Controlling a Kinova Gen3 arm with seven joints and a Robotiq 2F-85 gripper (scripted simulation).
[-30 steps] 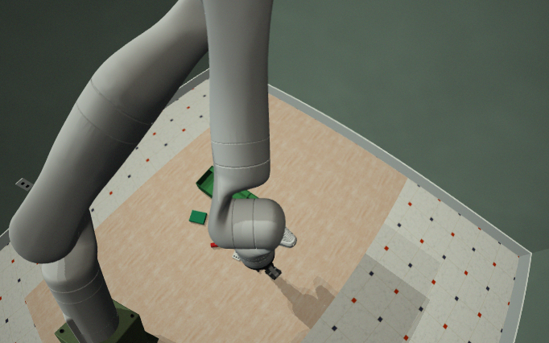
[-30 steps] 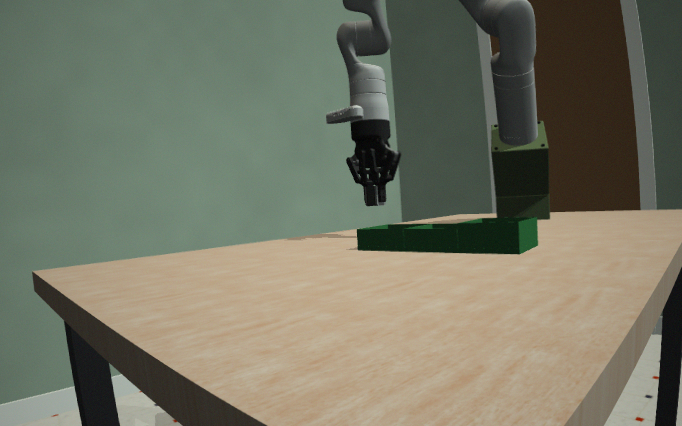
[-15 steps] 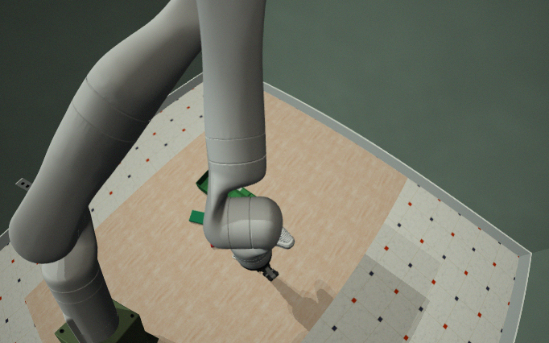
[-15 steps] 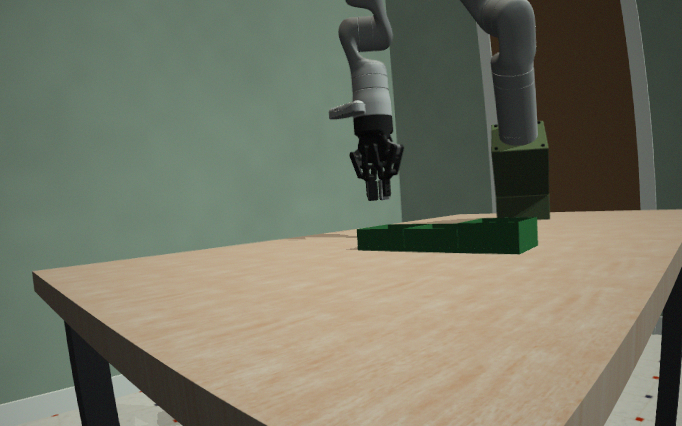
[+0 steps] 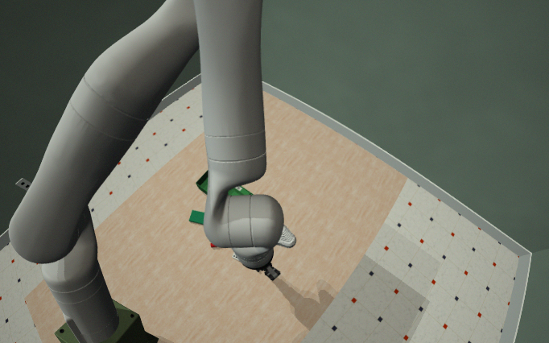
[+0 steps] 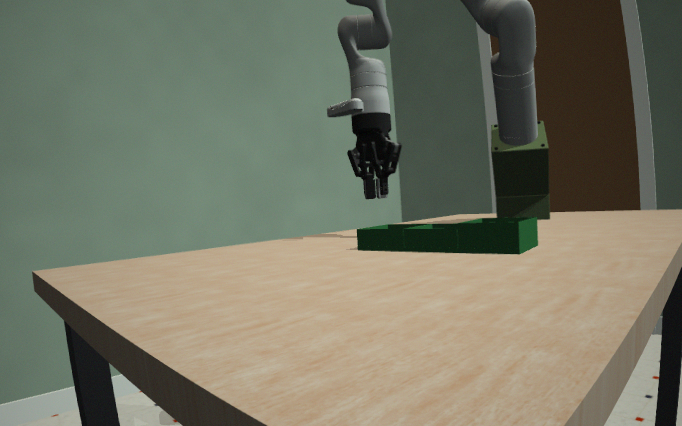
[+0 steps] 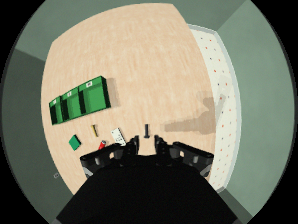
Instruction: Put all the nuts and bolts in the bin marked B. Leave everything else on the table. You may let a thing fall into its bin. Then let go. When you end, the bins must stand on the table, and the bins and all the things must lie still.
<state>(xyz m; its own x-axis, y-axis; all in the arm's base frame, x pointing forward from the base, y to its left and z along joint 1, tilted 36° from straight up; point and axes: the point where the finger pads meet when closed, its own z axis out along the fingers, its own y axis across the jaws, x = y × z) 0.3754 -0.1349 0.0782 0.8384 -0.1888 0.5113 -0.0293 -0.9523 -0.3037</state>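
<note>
Right now the black bolt is 9 cm below my hand and 1 cm behind it. Round my hand: brass bolt (15 cm to the left, 9 cm below, 1 cm ahead); white domino (9 cm below, 8 cm to the left, 2 cm behind); red cylinder (14 cm to the left, 9 cm below, 5 cm behind).
</note>
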